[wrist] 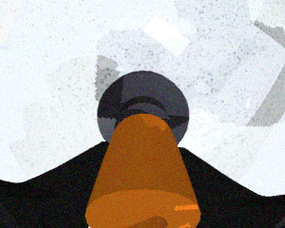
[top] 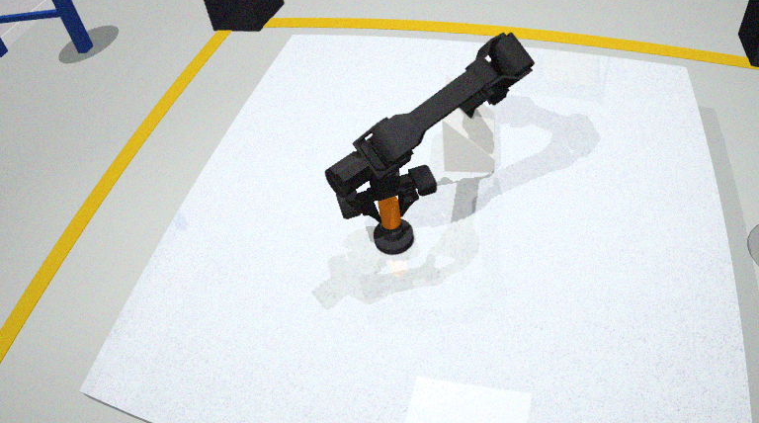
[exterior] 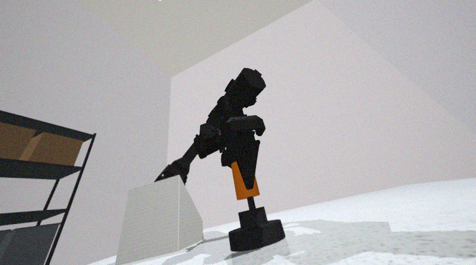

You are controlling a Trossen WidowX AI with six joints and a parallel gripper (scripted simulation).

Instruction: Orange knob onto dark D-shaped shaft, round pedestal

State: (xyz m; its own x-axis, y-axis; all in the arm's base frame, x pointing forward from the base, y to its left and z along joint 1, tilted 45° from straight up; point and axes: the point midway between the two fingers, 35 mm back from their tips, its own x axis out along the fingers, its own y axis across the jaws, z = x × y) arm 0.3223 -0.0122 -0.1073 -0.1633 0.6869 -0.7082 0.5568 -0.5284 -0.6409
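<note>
Right now the orange knob is 20 mm above my gripper tip. From my gripper tip the other things lie so: round pedestal 40 mm below.
</note>
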